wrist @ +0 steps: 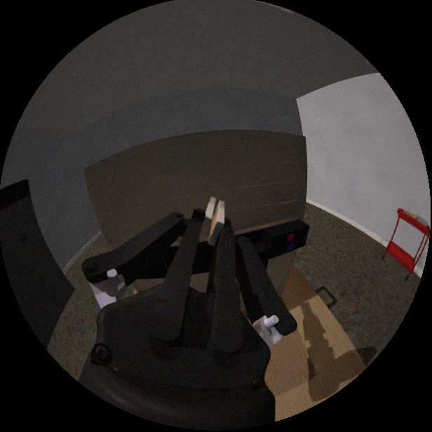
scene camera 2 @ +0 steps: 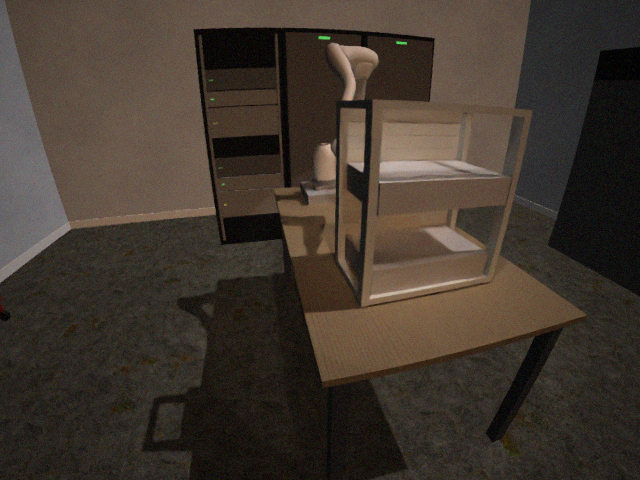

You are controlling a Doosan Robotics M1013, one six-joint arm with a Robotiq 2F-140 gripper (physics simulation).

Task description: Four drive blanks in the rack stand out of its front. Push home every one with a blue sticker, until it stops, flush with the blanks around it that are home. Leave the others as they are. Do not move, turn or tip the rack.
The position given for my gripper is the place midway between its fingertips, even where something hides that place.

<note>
I see my gripper (wrist: 214, 207) and a rack (scene camera 2: 399, 182).
The rack also shows in the wrist view (wrist: 265, 201).
</note>
